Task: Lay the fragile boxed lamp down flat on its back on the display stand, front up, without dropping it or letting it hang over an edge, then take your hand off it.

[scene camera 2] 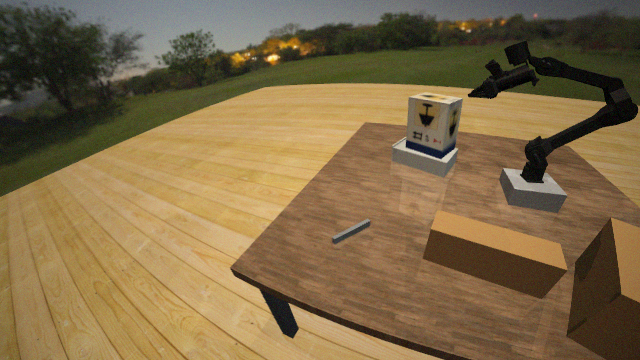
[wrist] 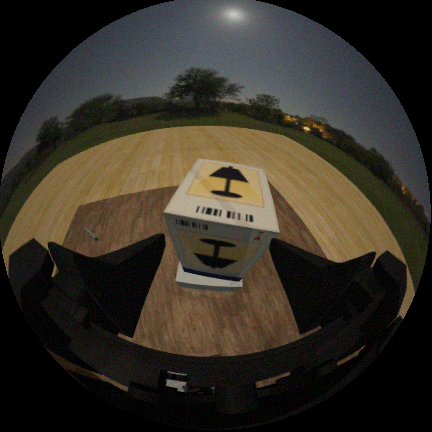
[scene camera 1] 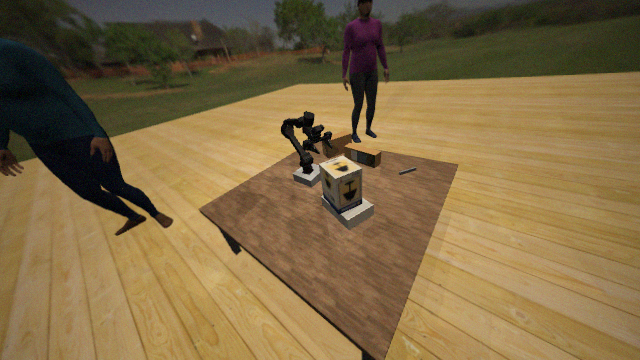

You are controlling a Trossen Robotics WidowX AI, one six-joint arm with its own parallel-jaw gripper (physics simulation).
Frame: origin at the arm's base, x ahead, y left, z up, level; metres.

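Seen in the pictures: gripper, between the fingertips: (scene camera 2: pixel 470 94) (wrist: pixel 218 242) (scene camera 1: pixel 326 150); arm's base, origin of its link: (scene camera 2: pixel 531 178) (wrist: pixel 199 391) (scene camera 1: pixel 308 171).
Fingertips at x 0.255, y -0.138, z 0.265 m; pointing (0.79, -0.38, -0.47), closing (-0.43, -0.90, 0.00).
Observation:
Offsets run from my fingertips to a thing's top centre. Level surfaces: height alone.
The boxed lamp (scene camera 1: pixel 342 185) (scene camera 2: pixel 433 125) (wrist: pixel 220 220) is a white carton, taller than wide, upright on the pale display stand (scene camera 1: pixel 359 217) (scene camera 2: pixel 420 161) (wrist: pixel 210 285). Its top face shows a lamp picture and barcodes; side faces show lamp pictures with the shade downwards, above a dark blue band at the bottom. I cannot tell which face is the front. My gripper (scene camera 1: pixel 323 148) (scene camera 2: pixel 475 94) (wrist: pixel 218 242) is open and empty, apart from the box, on the arm's side of it and about level with its top. The box's underside is hidden.
A brown carton @[dy +0.508, dx +0.028, dz -0.221 m] (scene camera 1: pixel 365 155) (scene camera 2: pixel 495 255) lies on the wooden table @[dz -0.330 m] (scene camera 1: pixel 310 235) (scene camera 2: pixel 320 280) (wrist: pixel 215 320); another carton @[dy +0.599, dx -0.231, dz -0.171 m] (scene camera 1: pixel 337 142) (scene camera 2: pixel 595 280) is beside it. A small grey bar @[dy +0.437, dx +0.387, dz -0.309 m] (scene camera 1: pixel 407 171) (scene camera 2: pixel 351 231) (wrist: pixel 91 233) lies on the table. Two people are near the table in scene camera 1.

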